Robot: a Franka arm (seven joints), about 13 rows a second.
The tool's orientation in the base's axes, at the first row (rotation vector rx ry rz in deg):
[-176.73, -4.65, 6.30]
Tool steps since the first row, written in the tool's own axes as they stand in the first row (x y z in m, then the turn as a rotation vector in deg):
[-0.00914, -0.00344, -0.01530, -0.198, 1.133, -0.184]
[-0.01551, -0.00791, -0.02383, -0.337, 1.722, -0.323]
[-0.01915, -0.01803, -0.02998, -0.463, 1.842, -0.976]
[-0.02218, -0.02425, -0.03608, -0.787, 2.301, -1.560]
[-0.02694, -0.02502, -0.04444, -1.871, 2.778, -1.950]
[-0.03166, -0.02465, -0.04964, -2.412, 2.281, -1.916]
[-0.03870, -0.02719, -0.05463, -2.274, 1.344, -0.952]
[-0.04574, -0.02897, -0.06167, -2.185, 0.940, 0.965]
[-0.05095, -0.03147, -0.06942, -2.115, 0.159, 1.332]
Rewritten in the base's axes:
[-0.00817, 0.00214, 0.01607, -0.127, -1.150, 0.134]
[-0.01412, 0.00580, 0.02526, -0.225, -1.752, 0.249]
[-0.01781, 0.01538, 0.03220, -0.297, -1.913, 0.902]
[-0.02070, 0.02109, 0.03884, -0.554, -2.419, 1.480]
[-0.02488, 0.02117, 0.04754, -1.582, -2.973, 1.917]
[-0.02918, 0.02027, 0.05302, -2.148, -2.506, 1.949]
[-0.03596, 0.02216, 0.05863, -2.128, -1.513, 1.032]
[-0.04255, 0.02319, 0.06623, -2.199, -1.006, -0.861]
[-0.04731, 0.02499, 0.07445, -2.195, -0.204, -1.188]

